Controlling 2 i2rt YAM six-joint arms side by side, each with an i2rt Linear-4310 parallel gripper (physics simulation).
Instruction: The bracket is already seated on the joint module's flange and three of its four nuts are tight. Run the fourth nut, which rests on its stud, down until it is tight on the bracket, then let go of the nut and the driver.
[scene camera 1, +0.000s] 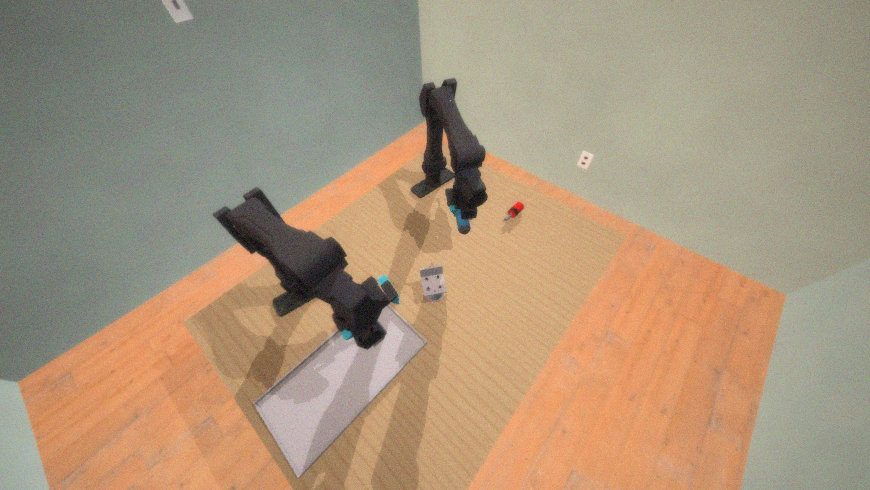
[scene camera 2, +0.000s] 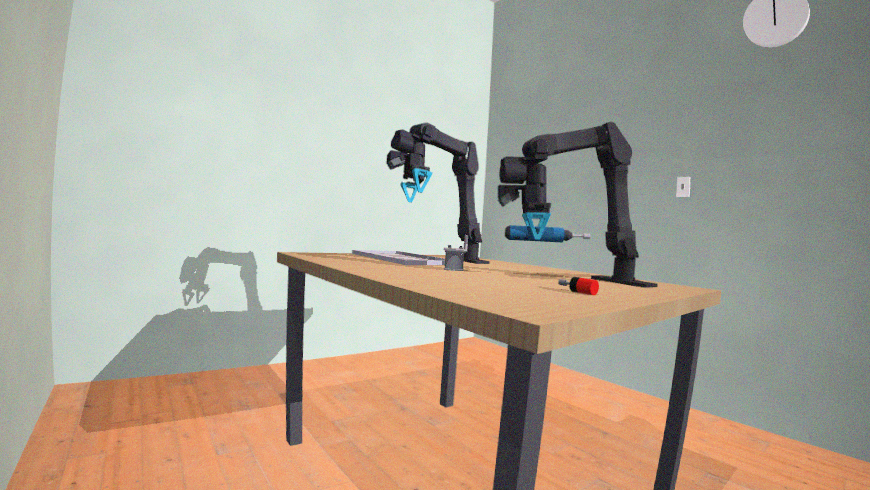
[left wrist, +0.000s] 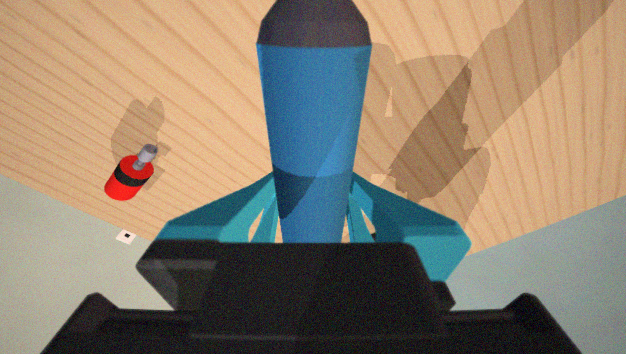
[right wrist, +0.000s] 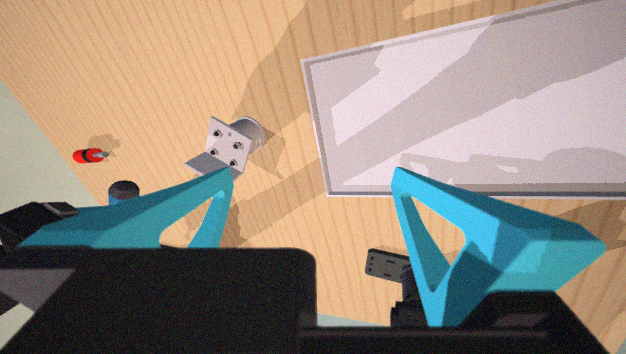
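Where they show: left gripper, fingertip midpoint: (scene camera 1: 460, 214) (scene camera 2: 535, 239) (left wrist: 312, 177); right gripper, fingertip midpoint: (scene camera 1: 381, 315) (scene camera 2: 414, 197) (right wrist: 312, 176); left arm's base, link origin: (scene camera 1: 433, 183) (scene camera 2: 622, 282); right arm's base, link origin: (scene camera 2: 470, 261).
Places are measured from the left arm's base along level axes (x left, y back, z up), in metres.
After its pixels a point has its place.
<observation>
The joint module (scene camera 2: 454, 260) @(z 0.031, x -0.313, y -0.408 m) (right wrist: 255, 132) @(z 0.021, x -0.364, y -0.402 m) stands on the table with the light grey bracket (scene camera 1: 432, 281) @(z 0.066, x -0.335, y -0.385 m) (right wrist: 227, 143) @(z 0.066, x -0.341, y -0.399 m) on top. Nuts show at the four studs in the right wrist view; which one is loose I cannot tell. My left gripper (scene camera 2: 536, 233) @(z 0.112, x -0.110, y -0.274 m) (left wrist: 312, 177) @(z 0.112, x -0.110, y -0.274 m) is shut on the blue driver (scene camera 1: 462, 222) @(z 0.146, x -0.151, y -0.322 m) (scene camera 2: 550, 234) @(z 0.129, x -0.073, y -0.256 m) (left wrist: 315, 110) @(z 0.147, x -0.144, y -0.321 m) (right wrist: 123, 193) @(z 0.136, x -0.167, y -0.337 m) and holds it level above the table, its socket tip pointing right in scene camera 2. My right gripper (scene camera 1: 372, 316) @(z 0.226, x -0.534, y -0.443 m) (scene camera 2: 416, 195) @(z 0.226, x -0.534, y -0.443 m) (right wrist: 312, 176) @(z 0.226, x -0.534, y -0.443 m) is open and empty, high above the table beside the bracket.
A short red tool with a metal socket tip (scene camera 1: 516, 210) @(z 0.032, x 0.112, y -0.352 m) (scene camera 2: 585, 286) @(z 0.019, x 0.143, y -0.357 m) (left wrist: 125, 179) @(z 0.034, x 0.106, y -0.344 m) (right wrist: 88, 155) @(z 0.029, x 0.098, y -0.349 m) lies near the table's edge, beyond the blue driver. A shallow white tray (scene camera 1: 340, 430) @(z 0.016, x -0.756, y -0.525 m) (right wrist: 315, 127) @(z 0.016, x -0.468, y -0.408 m) lies beside the bracket, partly under the right gripper.
</observation>
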